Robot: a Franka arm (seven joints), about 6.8 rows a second.
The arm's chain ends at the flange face. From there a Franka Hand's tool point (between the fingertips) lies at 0.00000 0.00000 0.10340 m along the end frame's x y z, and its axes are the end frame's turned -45 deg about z.
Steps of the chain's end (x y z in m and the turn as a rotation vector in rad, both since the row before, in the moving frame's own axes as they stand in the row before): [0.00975 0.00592 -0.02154 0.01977 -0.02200 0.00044]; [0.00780 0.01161 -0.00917 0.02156 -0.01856 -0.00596]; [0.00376 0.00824 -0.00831 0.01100 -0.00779 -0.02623]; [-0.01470 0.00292 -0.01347 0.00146 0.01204 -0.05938]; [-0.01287 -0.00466 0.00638 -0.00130 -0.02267 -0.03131]
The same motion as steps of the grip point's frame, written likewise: [0.00255 0.00803 -0.02159 0.02954 -0.00158 0.00044]; [-0.00248 0.01079 -0.00921 0.02837 0.00212 -0.00596]; [-0.00295 0.00711 -0.00832 0.01329 0.00227 -0.02623]; [-0.01145 -0.00759 -0.01348 -0.00748 0.00955 -0.05938]; [-0.00758 -0.01393 0.00635 0.01511 -0.01695 -0.03131]
